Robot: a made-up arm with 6 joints.
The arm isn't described. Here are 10 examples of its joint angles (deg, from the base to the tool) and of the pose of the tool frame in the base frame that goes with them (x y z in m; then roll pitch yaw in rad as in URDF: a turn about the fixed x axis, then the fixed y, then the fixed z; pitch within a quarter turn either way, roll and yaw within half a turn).
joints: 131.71 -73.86 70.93 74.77 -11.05 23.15
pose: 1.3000 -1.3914 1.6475 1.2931 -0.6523 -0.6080
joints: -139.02 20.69 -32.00 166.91 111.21 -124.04
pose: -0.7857 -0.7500 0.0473 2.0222 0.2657 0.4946
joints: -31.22 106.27 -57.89 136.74 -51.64 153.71
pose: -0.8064 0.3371 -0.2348 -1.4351 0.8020 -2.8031
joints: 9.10 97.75 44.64 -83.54 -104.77 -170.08
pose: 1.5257 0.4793 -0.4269 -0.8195 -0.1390 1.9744
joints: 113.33 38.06 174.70 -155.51 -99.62 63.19
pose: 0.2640 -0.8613 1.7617 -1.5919 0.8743 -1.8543
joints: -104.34 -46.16 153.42 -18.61 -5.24 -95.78
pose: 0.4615 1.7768 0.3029 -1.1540 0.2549 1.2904
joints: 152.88 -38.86 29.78 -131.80 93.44 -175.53
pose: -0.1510 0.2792 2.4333 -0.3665 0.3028 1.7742
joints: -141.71 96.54 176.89 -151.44 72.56 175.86
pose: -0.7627 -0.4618 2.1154 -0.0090 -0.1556 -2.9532
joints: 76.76 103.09 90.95 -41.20 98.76 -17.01
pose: 0.6279 1.9823 0.6069 1.7200 -0.8618 -0.2196
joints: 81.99 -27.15 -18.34 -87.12 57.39 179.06
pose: 0.3952 1.3507 1.5745 -1.4512 -0.1247 0.4190
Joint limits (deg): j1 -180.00..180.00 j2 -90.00..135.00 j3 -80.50..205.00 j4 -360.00..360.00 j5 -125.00..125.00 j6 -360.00..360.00
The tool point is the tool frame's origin. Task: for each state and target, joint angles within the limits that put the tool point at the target. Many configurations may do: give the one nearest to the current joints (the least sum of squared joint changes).
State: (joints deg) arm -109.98 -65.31 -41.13 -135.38 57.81 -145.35
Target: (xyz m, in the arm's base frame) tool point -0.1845 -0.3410 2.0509
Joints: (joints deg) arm -98.49 -87.90 -29.23 -140.72 59.85 -145.35
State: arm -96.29 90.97 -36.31 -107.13 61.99 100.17
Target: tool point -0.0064 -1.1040 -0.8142
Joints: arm -81.06 81.84 3.60 -102.02 48.88 100.17
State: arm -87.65 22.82 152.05 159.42 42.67 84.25
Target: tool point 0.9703 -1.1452 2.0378
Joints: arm -53.13 79.99 135.72 156.20 66.18 84.25
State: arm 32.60 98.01 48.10 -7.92 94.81 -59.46
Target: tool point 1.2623 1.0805 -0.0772
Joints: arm 41.52 75.23 19.45 -8.09 125.00 -59.46
